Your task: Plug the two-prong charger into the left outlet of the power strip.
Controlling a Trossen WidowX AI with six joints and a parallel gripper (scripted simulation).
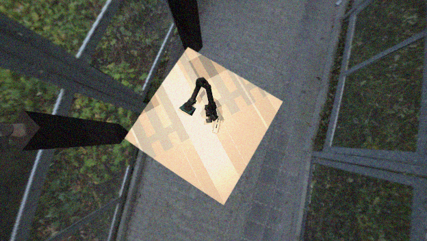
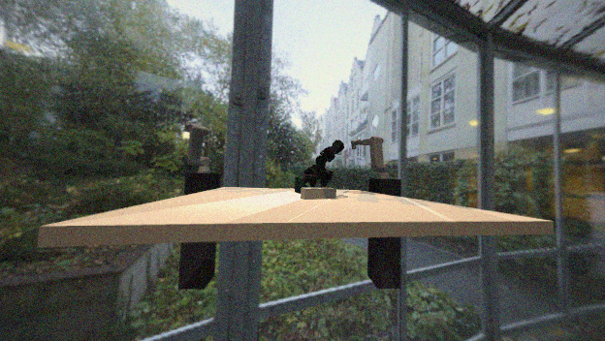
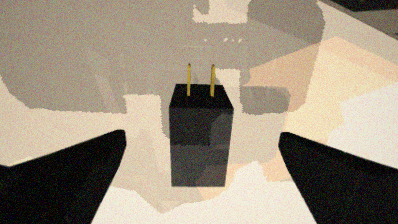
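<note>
The black two-prong charger is 10 mm to the left of my gripper tip, 10 mm below it and 10 mm ahead of it.
</note>
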